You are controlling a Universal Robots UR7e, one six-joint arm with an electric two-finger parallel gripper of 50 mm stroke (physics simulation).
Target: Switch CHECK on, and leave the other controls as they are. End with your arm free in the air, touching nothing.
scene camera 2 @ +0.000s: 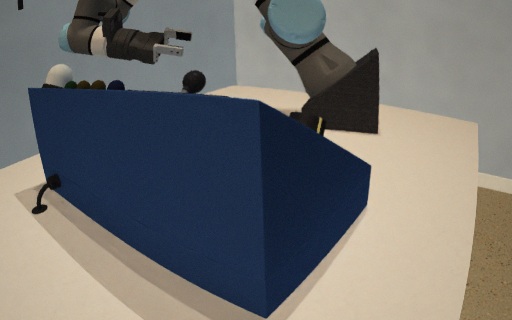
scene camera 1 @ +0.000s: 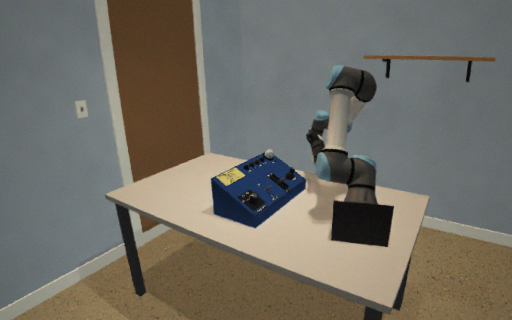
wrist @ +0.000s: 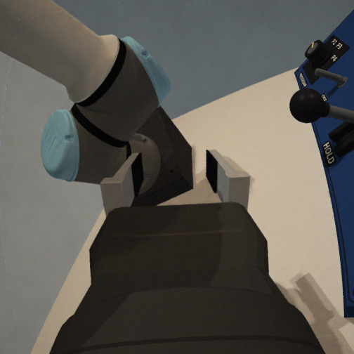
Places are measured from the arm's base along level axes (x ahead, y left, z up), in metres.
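Pixels of known places: gripper, fingertip midpoint: (scene camera 2: 186, 44); arm's base at its link origin: (scene camera 2: 334, 80) (scene camera 1: 360, 209).
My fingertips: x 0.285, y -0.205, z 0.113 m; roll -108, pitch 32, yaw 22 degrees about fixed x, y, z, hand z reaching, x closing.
Observation:
Ahead of a thing's pixels: the offset from my fingertips to its top centre. "spot": to the spot under its first point. Level surfaces: height alone.
A blue sloped console (scene camera 1: 234, 209) (scene camera 2: 150, 150) (wrist: 345, 215) stands on the table. On its panel are a lever with a black ball {dy +0.124, dx +0.104, dz -0.042 m} (scene camera 1: 291, 174) (scene camera 2: 194, 81) (wrist: 308, 105) beside the word HOLD, a small grey toggle lever (wrist: 331, 76), and a rotary knob {dy +0.364, dx +0.163, dz -0.073 m} (scene camera 1: 252, 199) (wrist: 316, 51) by the marks P2, P3 and P4. The CHECK label cannot be read in any view, so I cannot tell which control it is or how it is set. My gripper (scene camera 2: 183, 44) (wrist: 173, 164) is open and empty, in the air above the console's height, touching nothing. Its fingers cannot be made out in scene camera 1.
A white dome {spot: dy +0.016, dx +0.295, dz -0.009 m} (scene camera 1: 269, 154) (scene camera 2: 60, 76) and a row of small round parts {spot: dy +0.123, dx +0.316, dz -0.033 m} (scene camera 1: 255, 163) (scene camera 2: 98, 85) stand along the panel's high side. A yellow card {dy +0.330, dx +0.316, dz -0.018 m} (scene camera 1: 230, 176) lies on the panel. The arm's dark base block (scene camera 1: 362, 223) (scene camera 2: 350, 105) stands on the table {dz -0.207 m} (scene camera 1: 175, 200).

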